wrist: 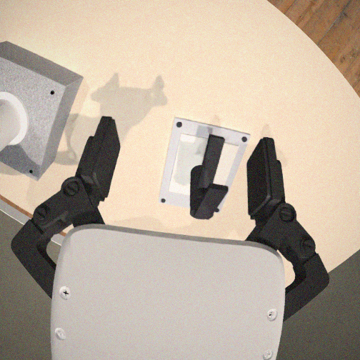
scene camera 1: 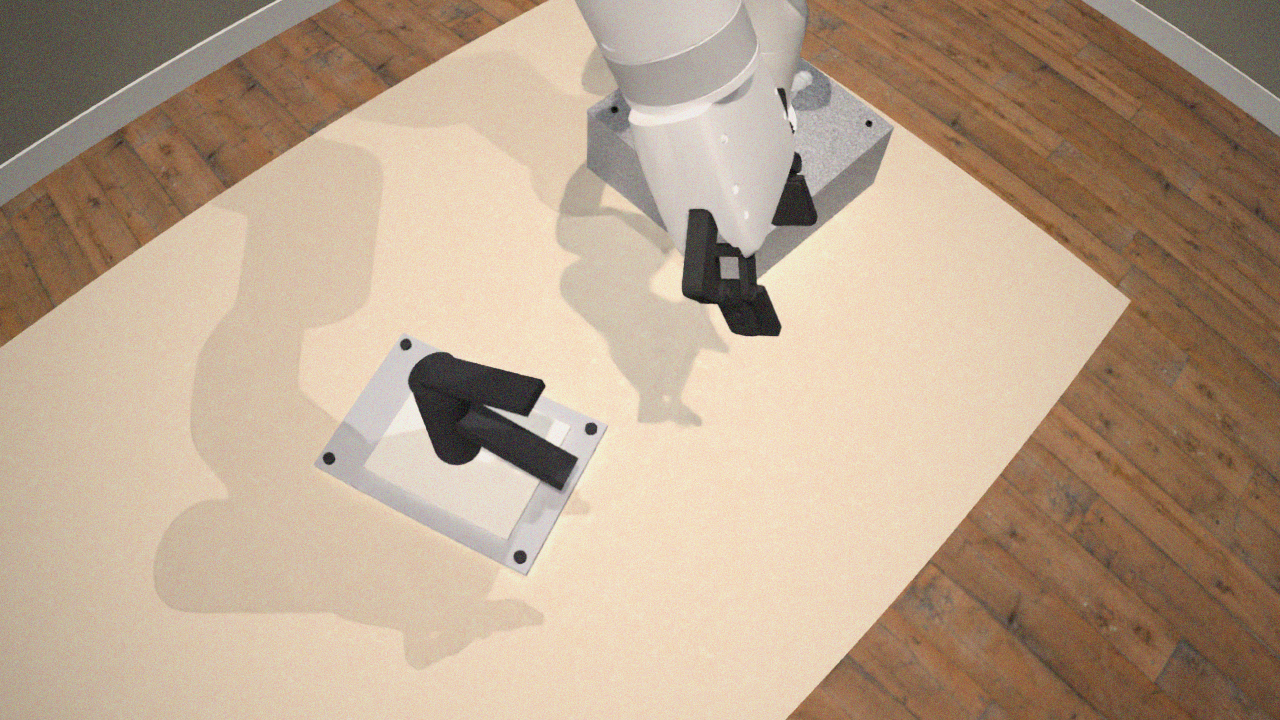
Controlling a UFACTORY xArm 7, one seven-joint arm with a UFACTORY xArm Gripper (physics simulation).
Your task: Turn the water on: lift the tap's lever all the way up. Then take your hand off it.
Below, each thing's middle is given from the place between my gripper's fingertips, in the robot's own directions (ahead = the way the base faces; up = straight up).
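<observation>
Pale plate (scene camera 1: 344, 456): a good way ahead of my hand, a good way to the right of it and far below it. Flat black lever (scene camera 1: 438, 380): 16 cm ahead of my hand, 15 cm to the right and 19 cm below. Going by their middles, the flat black lever is the nearest to my hand of the things named here.
</observation>
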